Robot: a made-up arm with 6 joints.
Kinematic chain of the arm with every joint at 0, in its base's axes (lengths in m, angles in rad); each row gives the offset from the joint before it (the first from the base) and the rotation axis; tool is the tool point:
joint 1: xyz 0 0 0.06 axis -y
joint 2: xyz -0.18 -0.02 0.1 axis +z
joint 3: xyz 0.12 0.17 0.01 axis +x
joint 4: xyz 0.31 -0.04 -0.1 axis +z
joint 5: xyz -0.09 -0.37 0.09 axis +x
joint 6: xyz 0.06 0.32 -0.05 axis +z
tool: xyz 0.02 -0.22 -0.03
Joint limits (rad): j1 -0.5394..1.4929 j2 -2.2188..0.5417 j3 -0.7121..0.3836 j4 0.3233..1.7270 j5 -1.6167..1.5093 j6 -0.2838..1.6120
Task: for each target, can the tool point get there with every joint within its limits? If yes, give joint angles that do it. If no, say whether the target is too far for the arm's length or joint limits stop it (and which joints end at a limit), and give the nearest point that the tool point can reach.
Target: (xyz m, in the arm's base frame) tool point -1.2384 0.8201 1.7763
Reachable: no: too far | nearest point -0.3973 0.3213 0.6417 | short by 1.498 m
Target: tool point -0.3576 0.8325 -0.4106
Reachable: no: joint limits stop it (at a limit: joint 1, joint 2, joint 4, joint 6) | nearest point 0.0518 0.6769 -0.2253 | short by 0.476 m
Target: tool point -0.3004 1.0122 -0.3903
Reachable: no: joint limits stop it (at a limit: joint 1, joint 2, joint 4, joint 6) | nearest point 0.0860 0.7556 -0.2116 | short by 0.497 m
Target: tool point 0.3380 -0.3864 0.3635
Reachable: yes | joints 0.7977 -0.4844 0.0080 1.0256 -0.6927 0.1327
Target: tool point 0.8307 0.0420 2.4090
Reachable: no: too far | nearest point 0.2784 0.0036 0.8471 | short by 1.657 m
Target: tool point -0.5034 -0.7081 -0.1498
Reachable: yes | joints 0.6579 -1.8018 -0.4843 0.7479 -1.3641 0.2342
